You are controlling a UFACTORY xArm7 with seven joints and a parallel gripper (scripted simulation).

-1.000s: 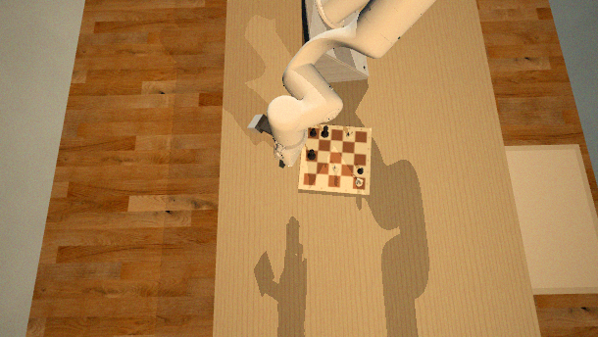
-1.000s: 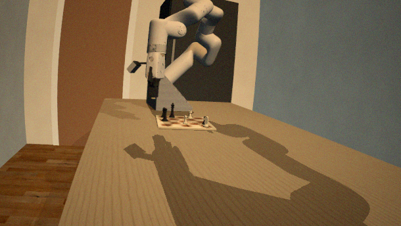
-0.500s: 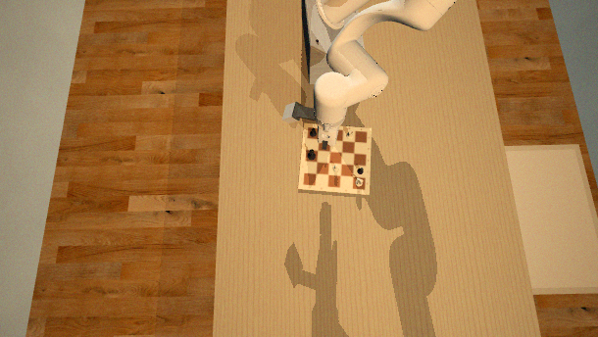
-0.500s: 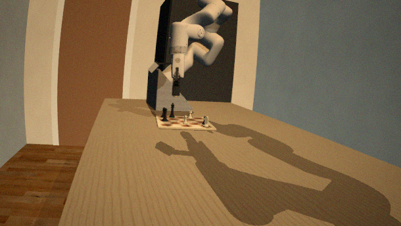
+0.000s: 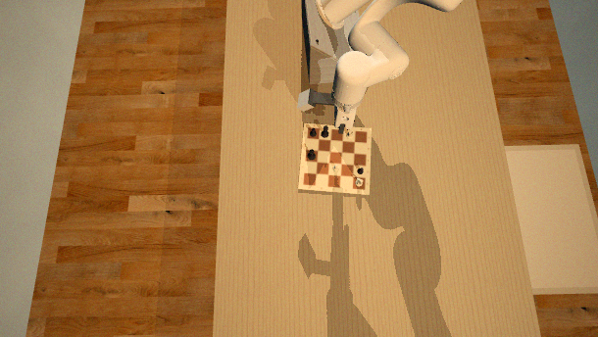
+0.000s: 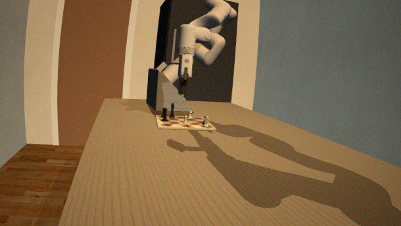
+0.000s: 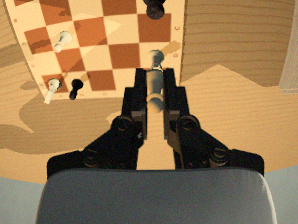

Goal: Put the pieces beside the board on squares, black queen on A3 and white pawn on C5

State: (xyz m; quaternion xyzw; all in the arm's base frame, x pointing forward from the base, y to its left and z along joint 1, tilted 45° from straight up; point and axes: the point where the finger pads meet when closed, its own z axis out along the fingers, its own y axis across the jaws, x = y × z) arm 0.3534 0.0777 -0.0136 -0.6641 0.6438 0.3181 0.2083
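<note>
The chessboard lies 13 cm below my hand and 7 cm ahead of it. Also, from my hand: black pawn: 11 cm below, 11 cm ahead, 8 cm to the left.
</note>
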